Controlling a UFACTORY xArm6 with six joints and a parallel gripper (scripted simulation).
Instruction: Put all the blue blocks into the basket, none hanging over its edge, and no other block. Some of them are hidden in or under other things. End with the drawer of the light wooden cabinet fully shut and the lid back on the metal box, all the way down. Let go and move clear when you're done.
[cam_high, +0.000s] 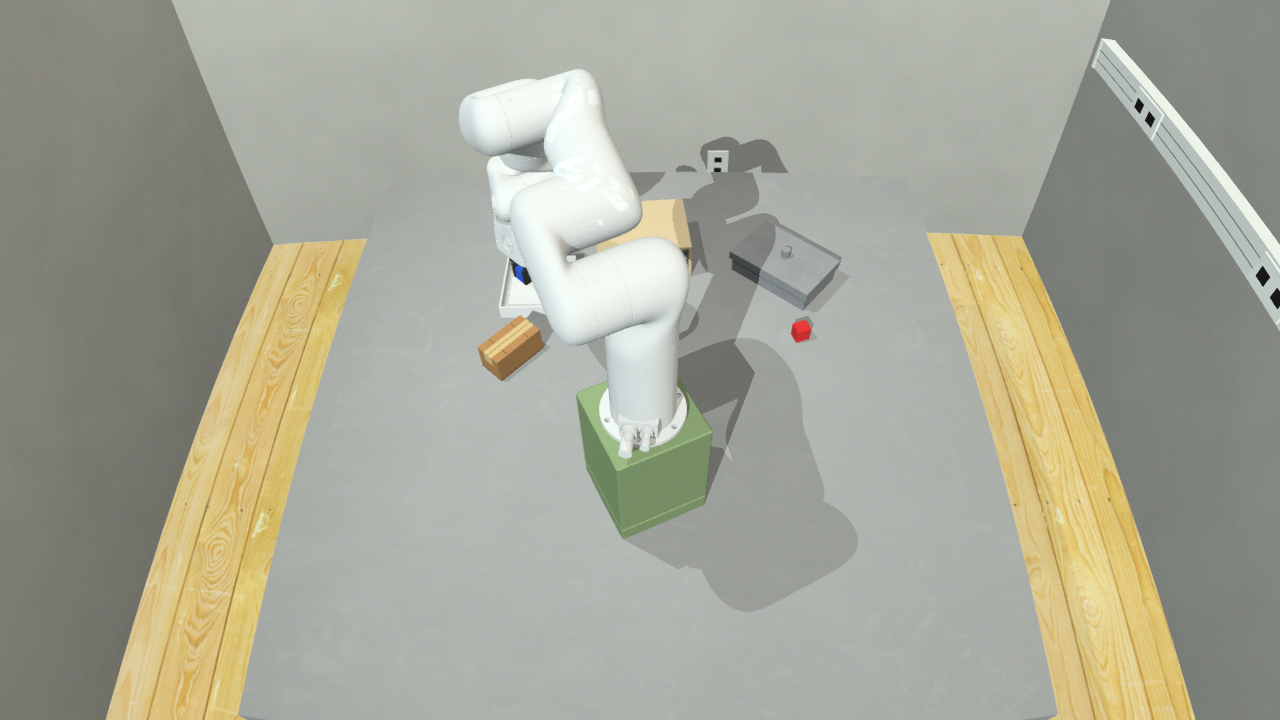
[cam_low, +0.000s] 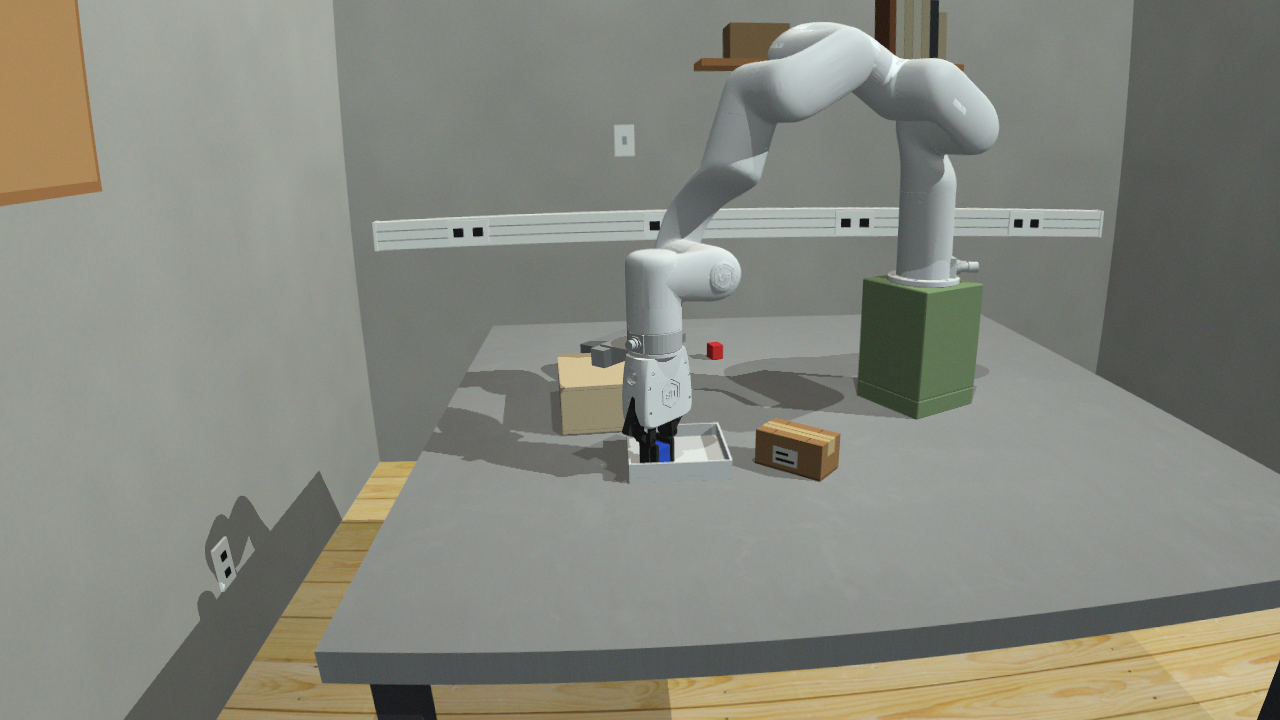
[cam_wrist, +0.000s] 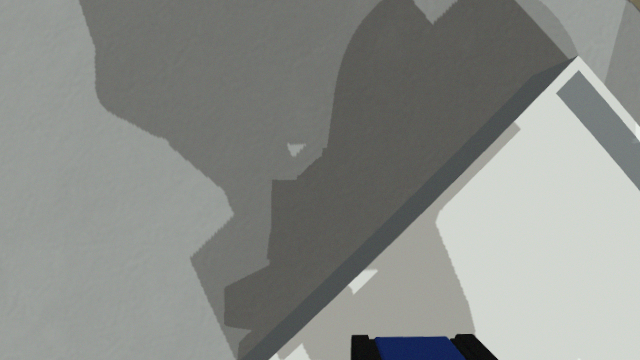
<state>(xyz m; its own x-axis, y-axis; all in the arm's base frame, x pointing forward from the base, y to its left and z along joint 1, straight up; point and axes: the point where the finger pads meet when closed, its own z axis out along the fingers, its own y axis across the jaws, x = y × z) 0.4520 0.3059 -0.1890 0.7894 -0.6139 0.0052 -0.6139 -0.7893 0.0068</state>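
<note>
The white basket lies 4 cm to the right of my hand, 3 cm behind it and 2 cm below it. From my hand the other things lie so: light wooden cabinet (23 cm to the right, 10 cm ahead, 1 cm above); then brown cardboard box (20 cm behind, 2 cm to the right, 1 cm above); then dark metal box (53 cm to the right, 8 cm ahead).
</note>
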